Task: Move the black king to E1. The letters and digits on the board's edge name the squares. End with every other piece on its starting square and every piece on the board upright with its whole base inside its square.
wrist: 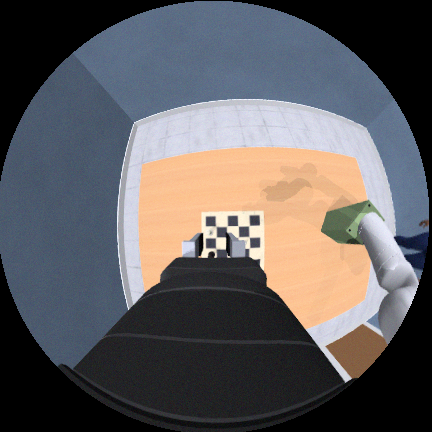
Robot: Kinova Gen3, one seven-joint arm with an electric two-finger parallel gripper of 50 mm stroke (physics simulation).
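Pixels of known places: gripper, fingertip midpoint: [214, 240]; arm's base, origin of the base link: [368, 224].
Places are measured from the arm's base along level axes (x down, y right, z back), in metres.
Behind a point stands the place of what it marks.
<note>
The chessboard [203, 225] @(x 0.190, y -0.039, z -0.536 m) lies below my gripper, its near edge hidden by the gripper body. My gripper [214, 240] @(x -0.106, y -0.067, z -0.463 m) is partly open, with nothing between its fingers, high above the board. A small black piece [211, 255] @(x 0.153, y -0.133, z -0.492 m) shows low between the fingers, near the board's left side; its type is too small to tell. A pale piece [211, 232] @(x 0.182, y -0.060, z -0.505 m) stands farther up the left column. Another pale piece [245, 242] @(x 0.159, y -0.080, z -0.390 m) shows faintly right of the right finger. The black king cannot be made out; the near right corner square is mostly hidden behind the gripper. The edge letters are too small to read.
The board lies on a wooden table [170, 200] @(x 0.196, y 0.040, z -0.678 m). A green block-like base [342, 225] @(x 0.066, y -0.004, z -0.074 m) with a grey arm [385, 255] @(x -0.118, y -0.083, z -0.081 m) stands at the table's right side. Shadows fall across the table right of the board. A brown surface [357, 350] shows at the lower right.
</note>
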